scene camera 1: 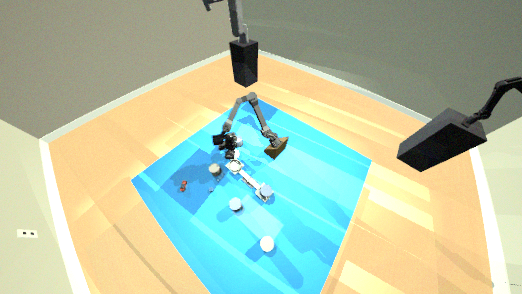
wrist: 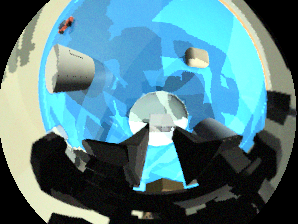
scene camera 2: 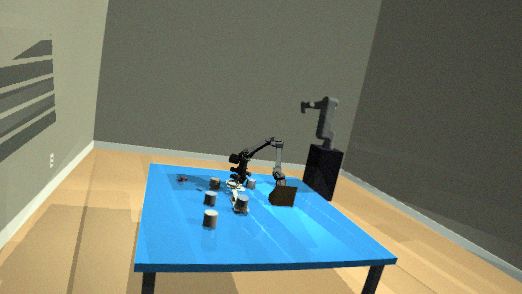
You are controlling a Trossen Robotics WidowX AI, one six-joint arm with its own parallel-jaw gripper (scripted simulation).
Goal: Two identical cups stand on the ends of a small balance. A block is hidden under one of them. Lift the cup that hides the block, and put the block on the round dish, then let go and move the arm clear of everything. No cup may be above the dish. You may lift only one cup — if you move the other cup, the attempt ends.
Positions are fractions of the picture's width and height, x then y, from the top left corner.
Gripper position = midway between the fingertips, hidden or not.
In view: my gripper (wrist: 0.54,0.56) and a grey block (wrist: 0.54,0.57).
